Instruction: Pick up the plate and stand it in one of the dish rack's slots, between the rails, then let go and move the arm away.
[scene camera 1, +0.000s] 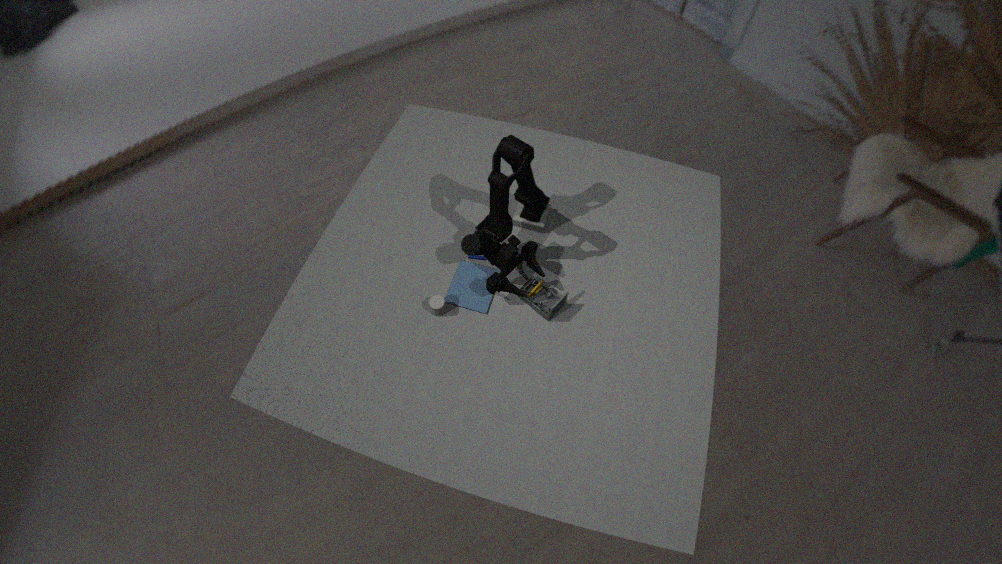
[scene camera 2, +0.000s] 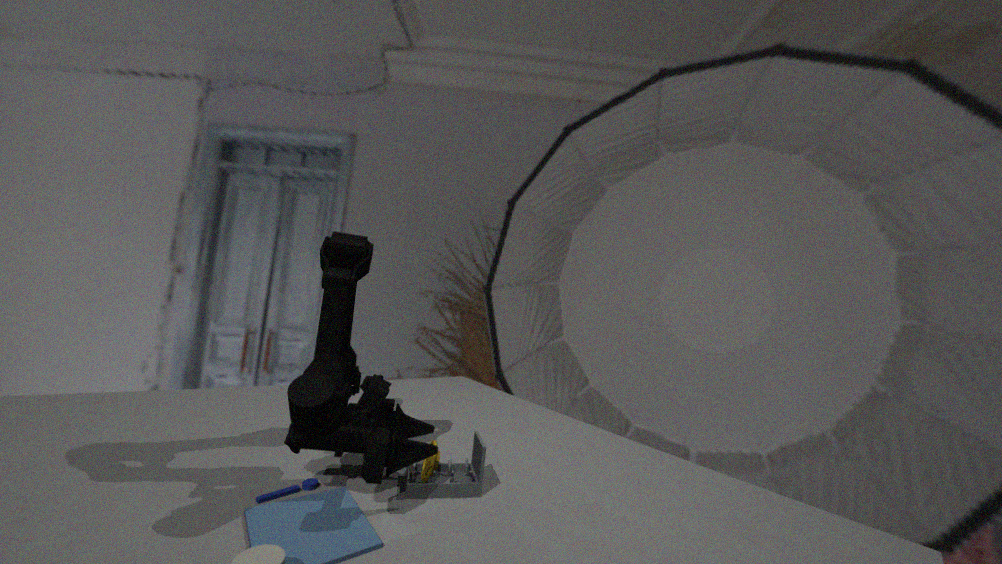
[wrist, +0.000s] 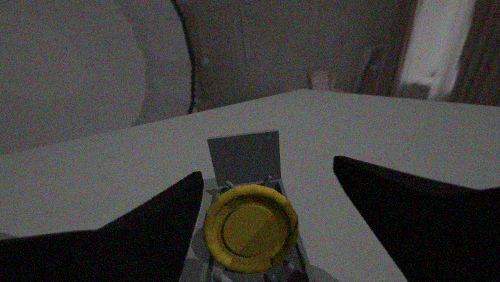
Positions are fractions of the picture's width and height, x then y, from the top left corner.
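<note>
My gripper (scene camera 2: 0.43, 0.78), visible also in the wrist view (wrist: 0.54, 0.60), is open and holds nothing. A yellow plate (wrist: 0.50, 0.80) and a light blue mat (scene camera 1: 0.47, 0.52) are visible.
</note>
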